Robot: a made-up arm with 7 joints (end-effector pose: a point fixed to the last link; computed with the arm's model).
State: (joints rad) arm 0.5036 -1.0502 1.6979 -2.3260 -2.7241 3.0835 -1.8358
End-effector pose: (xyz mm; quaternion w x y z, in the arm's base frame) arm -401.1 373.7 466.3 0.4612 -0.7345 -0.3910 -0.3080
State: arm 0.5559 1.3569 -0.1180 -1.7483 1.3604 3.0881 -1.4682
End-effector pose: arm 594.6 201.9 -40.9 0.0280 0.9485 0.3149 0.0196
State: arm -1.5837 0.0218 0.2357 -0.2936 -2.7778 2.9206 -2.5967
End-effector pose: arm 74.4 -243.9 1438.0 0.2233 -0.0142 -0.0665 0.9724
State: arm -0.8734 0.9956 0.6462 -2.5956 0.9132 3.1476 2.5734
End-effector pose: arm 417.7 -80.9 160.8 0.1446 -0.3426 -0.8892 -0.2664
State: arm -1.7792 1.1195 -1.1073 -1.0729 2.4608 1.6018 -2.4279
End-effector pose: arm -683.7 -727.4 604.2 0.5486 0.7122 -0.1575 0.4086
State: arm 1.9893 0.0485 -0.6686 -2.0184 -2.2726 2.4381 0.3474
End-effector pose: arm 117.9 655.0 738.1 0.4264 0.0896 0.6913 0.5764
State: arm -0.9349 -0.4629 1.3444 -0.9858 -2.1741 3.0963 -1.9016
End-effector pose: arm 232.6 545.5 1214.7 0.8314 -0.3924 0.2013 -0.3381
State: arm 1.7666 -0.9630 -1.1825 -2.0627 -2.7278 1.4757 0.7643
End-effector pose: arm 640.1 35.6 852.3 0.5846 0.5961 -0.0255 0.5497
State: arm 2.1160 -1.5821 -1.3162 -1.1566 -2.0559 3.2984 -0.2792
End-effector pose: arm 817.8 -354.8 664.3 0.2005 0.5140 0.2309 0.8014
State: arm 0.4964 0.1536 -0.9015 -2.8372 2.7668 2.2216 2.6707
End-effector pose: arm 316.8 -161.4 391.5 0.2032 0.8247 0.2356 0.4724
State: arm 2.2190 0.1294 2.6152 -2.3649 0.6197 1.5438 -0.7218
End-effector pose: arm 62.1 -583.3 667.8 0.4435 -0.7952 0.3943 -0.1244
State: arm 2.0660 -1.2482 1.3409 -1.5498 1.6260 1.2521 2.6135
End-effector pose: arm -358.3 -767.1 790.4 0.1844 0.8441 0.5021 0.0382
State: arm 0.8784 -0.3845 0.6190 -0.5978 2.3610 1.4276 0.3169
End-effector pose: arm -231.9 50.9 1504.2 0.5221 0.0086 -0.7403 0.4235
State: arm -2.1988 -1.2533 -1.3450 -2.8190 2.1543 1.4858 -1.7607
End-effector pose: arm -371.2 174.3 554.3 0.5515 -0.1500 -0.0177 0.8204
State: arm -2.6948 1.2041 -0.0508 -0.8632 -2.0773 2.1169 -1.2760
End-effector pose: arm -907.9 -441.3 333.1 0.3098 -0.6509 -0.0009 0.6931
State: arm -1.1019 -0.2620 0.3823 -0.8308 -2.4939 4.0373 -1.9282
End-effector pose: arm 224.3 -51.5 1360.4 0.4410 -0.4371 0.4943 -0.6084
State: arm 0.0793 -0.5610 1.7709 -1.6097 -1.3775 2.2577 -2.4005
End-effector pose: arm -495.6 628.3 849.3 0.7652 -0.5614 0.3058 -0.0761
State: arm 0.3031 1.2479 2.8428 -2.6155 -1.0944 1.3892 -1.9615
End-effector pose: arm -177.7 110.4 934.5 0.3034 -0.7661 0.5139 0.2386
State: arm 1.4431 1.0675 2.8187 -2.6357 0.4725 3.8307 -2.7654
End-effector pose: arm -188.8 -81.6 936.8 0.7226 0.5108 -0.1220 -0.4495
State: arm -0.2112 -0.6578 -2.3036 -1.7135 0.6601 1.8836 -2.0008
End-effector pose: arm -780.7 -361.8 577.0 0.2108 0.7664 -0.3635 0.4858
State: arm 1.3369 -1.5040 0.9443 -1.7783 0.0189 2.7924 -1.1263
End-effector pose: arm -647.2 -348.5 909.3 0.0123 -0.3241 0.4085 0.8532
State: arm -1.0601 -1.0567 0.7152 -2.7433 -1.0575 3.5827 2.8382
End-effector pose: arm 326.4 89.4 771.4 0.2733 -0.5444 0.5621 -0.5595
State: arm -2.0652 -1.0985 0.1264 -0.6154 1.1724 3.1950 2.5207
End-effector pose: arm 310.2 624.8 1183.6 0.7361 -0.2453 -0.0416 -0.6296
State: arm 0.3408 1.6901 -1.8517 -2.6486 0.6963 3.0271 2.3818
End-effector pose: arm 257.9 -416.3 649.0 0.2500 -0.3013 -0.5793 0.7150
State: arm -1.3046 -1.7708 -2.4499 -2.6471 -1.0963 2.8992 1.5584
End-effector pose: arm -347.8 -99.3 126.3 0.4435 0.4417 0.6473 -0.4349
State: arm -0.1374 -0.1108 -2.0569 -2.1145 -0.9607 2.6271 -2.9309
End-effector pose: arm -377.6 -560.2 746.7 0.1072 -0.7010 -0.6224 0.3311
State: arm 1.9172 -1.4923 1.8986 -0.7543 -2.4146 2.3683 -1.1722
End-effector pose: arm -81.6 -1005.7 372.3 0.0724 0.0714 -0.5089 0.8548
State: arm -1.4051 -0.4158 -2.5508 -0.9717 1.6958 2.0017 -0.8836
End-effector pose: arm -398.0 713.4 1079.3 0.7568 -0.0854 -0.5366 0.3633
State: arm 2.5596 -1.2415 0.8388 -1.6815 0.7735 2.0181 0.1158
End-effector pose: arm 2.3 -611.2 1105.2 0.5280 0.1824 -0.8285 0.0388
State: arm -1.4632 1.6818 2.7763 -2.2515 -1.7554 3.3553 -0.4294
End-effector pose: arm 171.6 -267.1 1002.6 0.1395 -0.0389 0.2909 0.9457
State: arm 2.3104 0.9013 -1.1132 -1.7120 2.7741 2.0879 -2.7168
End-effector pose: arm 101.0 822.7 526.2 0.4291 -0.2182 -0.6627 -0.5737
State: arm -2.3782 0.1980 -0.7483 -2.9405 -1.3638 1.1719 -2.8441
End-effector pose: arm -327.6 34.3 356.0 0.6613 -0.4458 -0.2322 -0.5568
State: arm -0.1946 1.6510 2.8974 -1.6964 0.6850 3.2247 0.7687
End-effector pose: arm 627.9 76.7 1042.8 0.7947 -0.0935 0.1145 0.5888
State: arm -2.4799 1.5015 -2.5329 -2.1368 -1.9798 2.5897 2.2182
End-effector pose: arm -409.8 191.4 977.5 0.3224 -0.1535 -0.0953 -0.9292
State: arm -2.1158 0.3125 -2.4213 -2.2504 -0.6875 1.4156 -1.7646
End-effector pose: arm -144.2 559.4 792.7 0.4174 -0.1670 0.8451 -0.2892
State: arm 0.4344 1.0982 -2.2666 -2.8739 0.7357 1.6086 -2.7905
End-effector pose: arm -30.7 -338.8 668.5 0.0863 -0.9799 -0.1515 -0.0974
